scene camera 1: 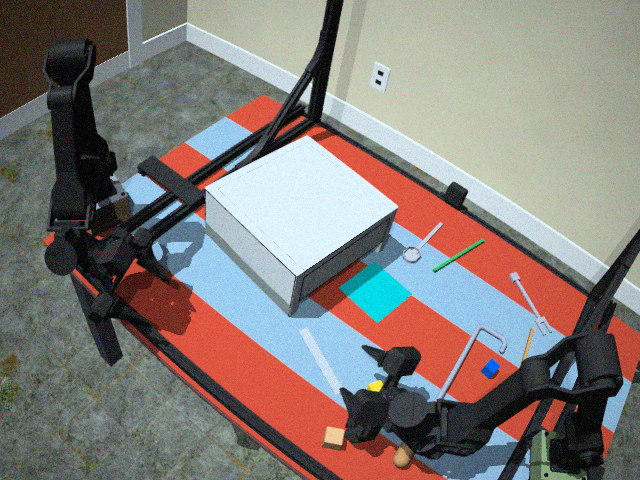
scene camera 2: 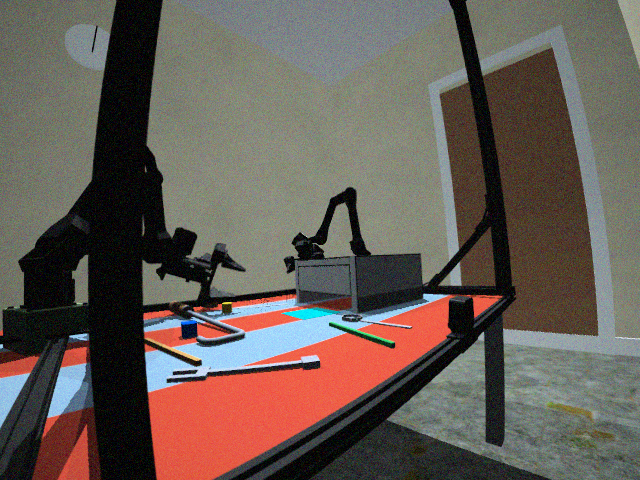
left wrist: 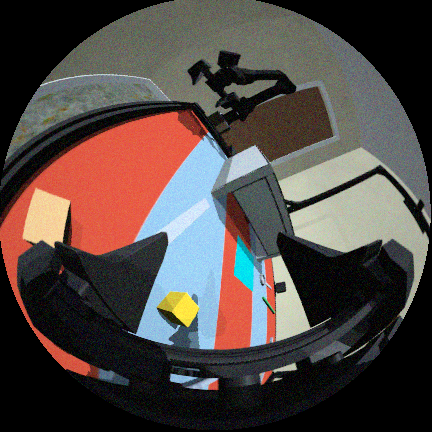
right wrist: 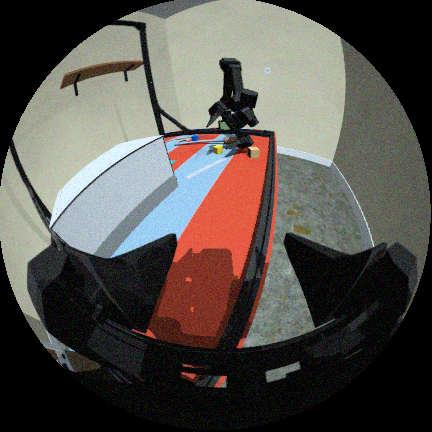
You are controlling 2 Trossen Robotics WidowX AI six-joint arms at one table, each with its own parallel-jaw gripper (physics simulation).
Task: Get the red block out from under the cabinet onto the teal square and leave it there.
Note:
My left gripper is open and holds nothing. Also in view: a yellow cube. My right gripper is open, with nothing in its grasp. A flat strip and a tan cube rest on the table.
My left gripper shows as well in scene camera 2, in the left wrist view and in the right wrist view. My right gripper is seen too in the left wrist view and in the right wrist view.

